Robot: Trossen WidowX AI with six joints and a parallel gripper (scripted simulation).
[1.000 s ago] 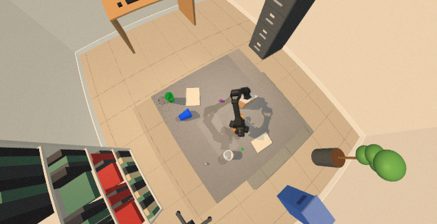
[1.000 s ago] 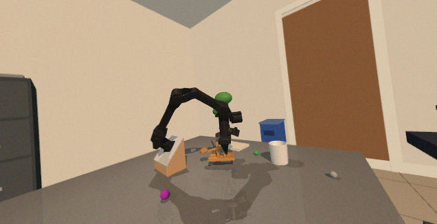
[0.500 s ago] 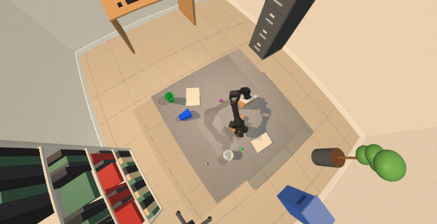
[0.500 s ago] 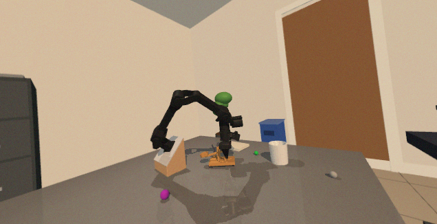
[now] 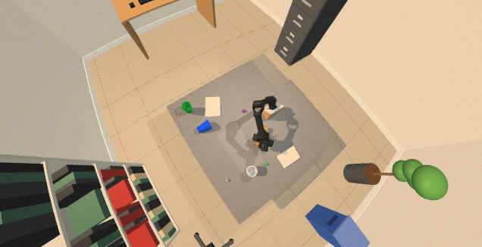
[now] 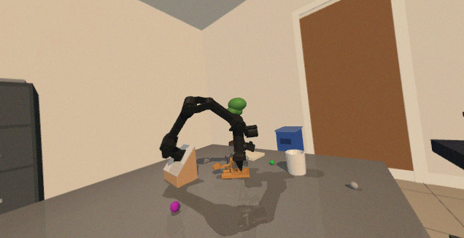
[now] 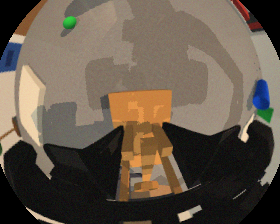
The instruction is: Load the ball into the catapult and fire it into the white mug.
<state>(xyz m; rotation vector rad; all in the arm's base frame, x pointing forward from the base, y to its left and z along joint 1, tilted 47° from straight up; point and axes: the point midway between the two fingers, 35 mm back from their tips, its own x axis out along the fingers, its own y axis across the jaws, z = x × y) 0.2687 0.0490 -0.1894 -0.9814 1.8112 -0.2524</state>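
Now: gripper tip 34 cm to the left of the magenta ball, 7 cm past it and 2 cm above it. The rest, counted from my gripper tip: grey ball (46 cm ahead, 8 cm to the left, 2 cm below); then small green ball (19 cm to the left, 10 cm ahead, 2 cm below); then white mug (24 cm ahead, 14 cm to the left).
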